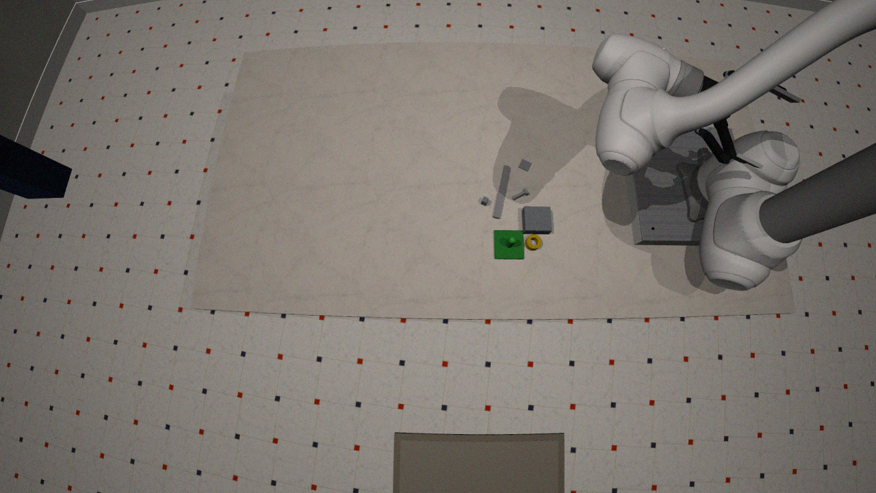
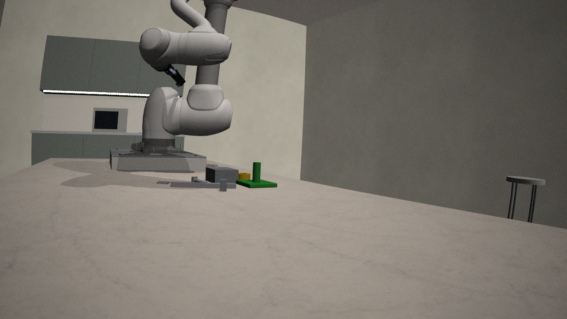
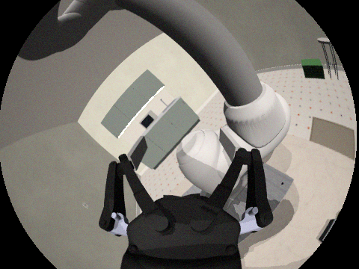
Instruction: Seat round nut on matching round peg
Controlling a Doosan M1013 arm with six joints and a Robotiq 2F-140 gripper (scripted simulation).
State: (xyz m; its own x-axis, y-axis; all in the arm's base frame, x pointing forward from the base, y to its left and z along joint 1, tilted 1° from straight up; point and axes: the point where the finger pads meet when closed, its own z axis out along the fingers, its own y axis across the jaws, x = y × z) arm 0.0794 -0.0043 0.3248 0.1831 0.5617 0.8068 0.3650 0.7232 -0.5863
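The grey block is 44 cm ahead of my hand, 36 cm below it and 7 cm to the left of it. From my hand the other things lie so: small bolt 47 cm ahead, 37 cm below, 2 cm to the right; then long grey bar 53 cm ahead, 37 cm below, 3 cm to the right.
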